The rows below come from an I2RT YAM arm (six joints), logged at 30 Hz.
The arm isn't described. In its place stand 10 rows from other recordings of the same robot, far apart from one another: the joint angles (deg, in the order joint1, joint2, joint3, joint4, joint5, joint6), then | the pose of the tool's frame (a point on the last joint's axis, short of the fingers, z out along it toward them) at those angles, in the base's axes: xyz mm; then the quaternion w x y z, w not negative.
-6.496 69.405 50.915 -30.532 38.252 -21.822 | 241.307 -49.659 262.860 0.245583 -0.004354 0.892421 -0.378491
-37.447 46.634 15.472 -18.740 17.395 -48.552 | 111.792 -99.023 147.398 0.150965 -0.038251 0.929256 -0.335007
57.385 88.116 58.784 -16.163 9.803 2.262 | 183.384 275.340 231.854 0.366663 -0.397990 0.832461 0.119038
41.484 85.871 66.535 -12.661 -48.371 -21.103 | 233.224 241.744 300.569 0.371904 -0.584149 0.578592 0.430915
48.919 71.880 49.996 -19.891 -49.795 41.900 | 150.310 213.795 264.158 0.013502 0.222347 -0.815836 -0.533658
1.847 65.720 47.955 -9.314 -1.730 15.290 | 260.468 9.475 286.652 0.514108 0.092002 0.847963 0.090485
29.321 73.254 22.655 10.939 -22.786 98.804 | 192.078 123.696 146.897 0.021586 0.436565 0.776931 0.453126
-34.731 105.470 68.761 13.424 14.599 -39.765 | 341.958 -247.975 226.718 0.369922 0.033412 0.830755 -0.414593
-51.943 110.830 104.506 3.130 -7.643 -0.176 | 295.373 -369.605 386.805 0.637171 0.275258 0.672193 -0.257686
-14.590 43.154 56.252 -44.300 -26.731 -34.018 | 142.351 -20.506 353.220 0.518155 -0.254868 0.816326 -0.013022
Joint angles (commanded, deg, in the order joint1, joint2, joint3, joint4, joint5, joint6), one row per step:
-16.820, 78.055, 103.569, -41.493, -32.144, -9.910
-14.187, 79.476, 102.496, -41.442, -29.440, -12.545
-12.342, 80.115, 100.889, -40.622, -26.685, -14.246
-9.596, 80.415, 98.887, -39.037, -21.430, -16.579
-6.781, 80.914, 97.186, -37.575, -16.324, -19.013
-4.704, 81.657, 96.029, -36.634, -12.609, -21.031
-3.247, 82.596, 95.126, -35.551, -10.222, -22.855
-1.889, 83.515, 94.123, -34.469, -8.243, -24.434
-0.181, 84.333, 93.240, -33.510, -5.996, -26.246
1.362, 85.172, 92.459, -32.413, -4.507, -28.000
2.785, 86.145, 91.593, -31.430, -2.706, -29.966
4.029, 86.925, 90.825, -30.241, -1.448, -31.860
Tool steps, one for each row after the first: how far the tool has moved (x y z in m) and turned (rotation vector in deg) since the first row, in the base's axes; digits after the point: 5 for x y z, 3 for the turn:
0.01431, 0.00727, -0.01189, -2.562, 1.845, 0.719
0.02382, 0.01266, -0.02214, -4.666, 3.005, 0.445
0.03277, 0.02185, -0.03208, -8.414, 3.574, -1.084
0.04149, 0.03213, -0.04166, -12.325, 4.138, -2.299
0.04931, 0.04007, -0.05035, -15.448, 4.917, -2.977
0.05727, 0.04593, -0.05841, -17.995, 5.435, -3.068
0.06477, 0.05188, -0.06709, -20.209, 6.035, -2.906
0.07110, 0.06001, -0.07492, -22.794, 6.465, -2.552
0.07709, 0.06801, -0.08213, -25.065, 6.574, -1.698
0.08338, 0.07547, -0.09090, -27.682, 7.034, -1.074
0.08842, 0.08241, -0.09777, -30.005, 6.946, -0.246

